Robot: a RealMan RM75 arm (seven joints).
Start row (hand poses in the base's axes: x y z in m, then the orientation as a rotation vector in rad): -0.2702, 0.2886, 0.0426, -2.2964, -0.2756, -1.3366
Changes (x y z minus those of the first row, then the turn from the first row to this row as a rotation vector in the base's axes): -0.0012, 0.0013, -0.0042, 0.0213, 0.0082, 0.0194; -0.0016, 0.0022, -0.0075, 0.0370, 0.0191, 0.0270; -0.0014, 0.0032, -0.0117, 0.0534, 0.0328, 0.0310; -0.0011, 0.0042, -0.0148, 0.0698, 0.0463, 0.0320; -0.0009, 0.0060, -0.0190, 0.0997, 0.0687, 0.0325; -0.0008, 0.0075, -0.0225, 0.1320, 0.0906, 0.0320; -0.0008, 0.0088, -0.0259, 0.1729, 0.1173, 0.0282; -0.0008, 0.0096, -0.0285, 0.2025, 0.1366, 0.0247
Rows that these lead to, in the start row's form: -0.2714, 0.2899, 0.0384, -2.2755, -0.2789, -1.3141; -0.2718, 0.2908, 0.0351, -2.2658, -0.2724, -1.2952; -0.2716, 0.2918, 0.0309, -2.2586, -0.2606, -1.2747; -0.2713, 0.2928, 0.0278, -2.2525, -0.2456, -1.2559; -0.2711, 0.2946, 0.0236, -2.2402, -0.2178, -1.2250; -0.2710, 0.2961, 0.0201, -2.2256, -0.1878, -1.1948; -0.2710, 0.2974, 0.0167, -2.2071, -0.1472, -1.1593; -0.2710, 0.2982, 0.0141, -2.1936, -0.1174, -1.1340
